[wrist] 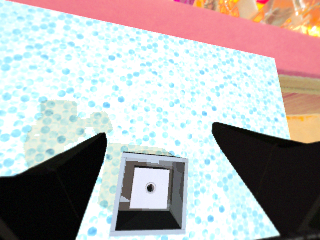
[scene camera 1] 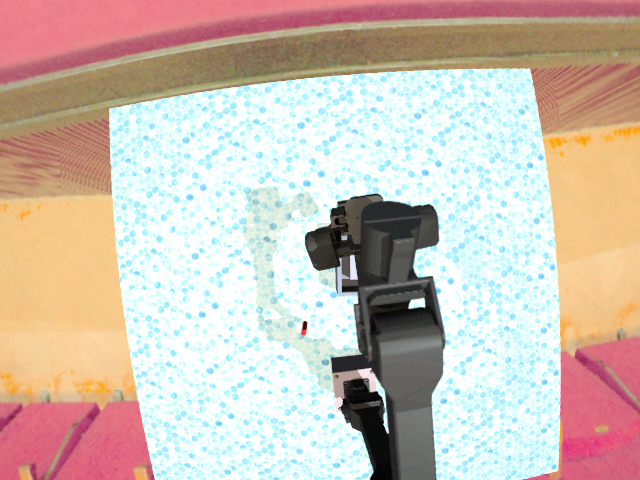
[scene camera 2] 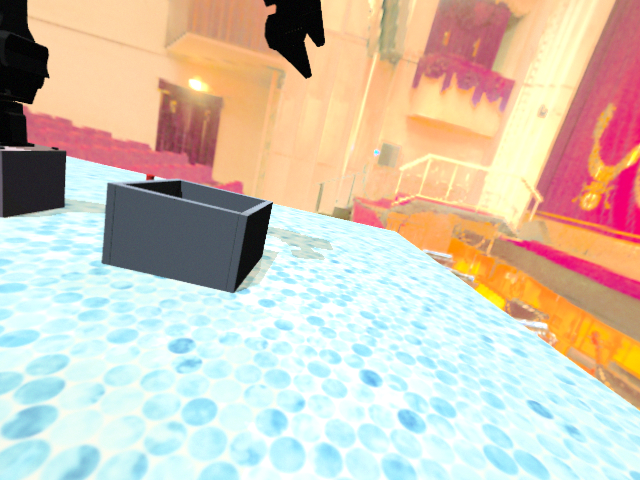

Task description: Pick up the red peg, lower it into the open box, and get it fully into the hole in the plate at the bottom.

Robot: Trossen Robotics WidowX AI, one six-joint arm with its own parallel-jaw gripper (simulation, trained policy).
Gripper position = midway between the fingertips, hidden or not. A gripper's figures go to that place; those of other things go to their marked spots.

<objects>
My gripper (wrist: 160, 132) is 0.11 m from the lens. A dark grey box (wrist: 175, 214) is 0.41 m from the lens.
</objects>
